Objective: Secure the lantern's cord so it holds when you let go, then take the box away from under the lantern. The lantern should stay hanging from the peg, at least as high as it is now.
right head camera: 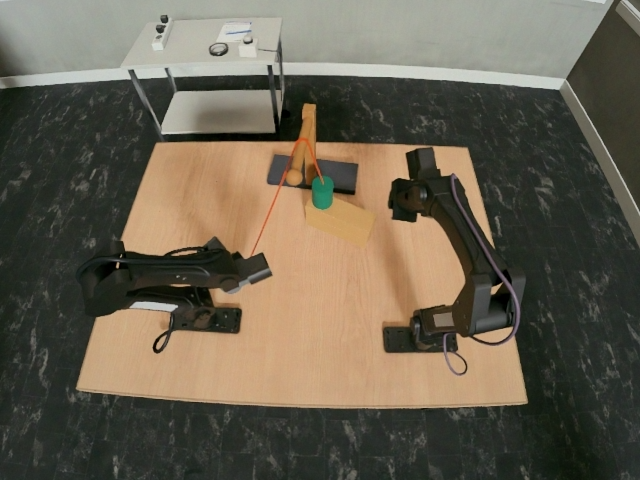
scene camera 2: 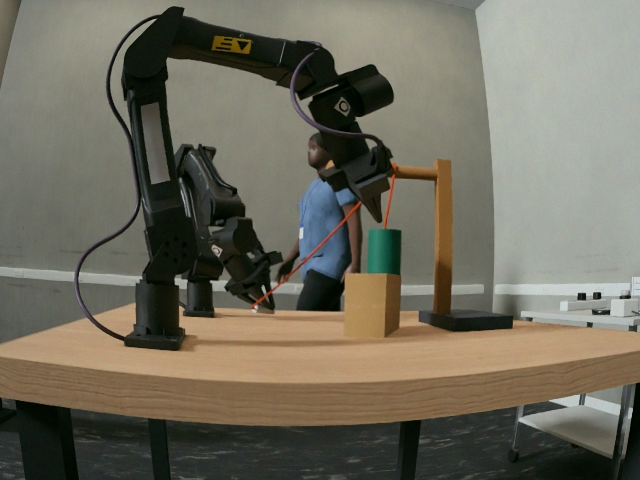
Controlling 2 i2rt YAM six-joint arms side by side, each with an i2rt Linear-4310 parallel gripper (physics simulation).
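Frame: origin at the left arm's base, x ahead, y left, z up, level; metres.
Where they show: left gripper, fingertip midpoint: (scene camera 2: 270, 309); right gripper, fingertip midpoint: (right head camera: 389, 204) (scene camera 2: 379, 222); left arm's base at its link origin: (right head camera: 205, 319) (scene camera 2: 199, 314); right arm's base at its link origin: (right head camera: 420, 340) (scene camera 2: 157, 339).
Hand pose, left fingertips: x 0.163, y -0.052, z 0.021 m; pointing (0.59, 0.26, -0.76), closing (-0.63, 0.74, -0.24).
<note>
Each offset is from my left fingertips to the top centre of the thing. "pt": to the spot under its first point.
The green lantern {dx +0.179, dy -0.261, dz +0.159 m} (right head camera: 322, 193) (scene camera 2: 384, 251) is upright over the left end of the tan box {dx +0.149, dy -0.316, dz +0.079 m} (right head camera: 341, 222) (scene camera 2: 364, 304), its base touching or very close to the box top. The orange cord {pt dx +0.092, dy -0.122, dz +0.146 m} (right head camera: 269, 211) (scene camera 2: 321, 243) rises from the lantern, passes over the wooden peg (right head camera: 298, 161) (scene camera 2: 417, 173) and runs straight down to my left gripper (scene camera 2: 262, 305), which is shut on it low over the table. In the right head camera its fingertips are hidden under the wrist. My right gripper (right head camera: 404, 206) (scene camera 2: 379, 218) is shut and empty, right of the box in the right head camera and above it, apart from it.
The peg's wooden post {dx +0.314, dy -0.220, dz +0.309 m} (scene camera 2: 443, 232) stands on a dark base {pt dx +0.344, dy -0.322, dz +0.004 m} (right head camera: 341, 175) (scene camera 2: 465, 320) behind the box. A white cart (right head camera: 191, 41) stands beyond the table's back edge. A person in blue (scene camera 2: 323, 227) stands behind the table in scene camera 2.
</note>
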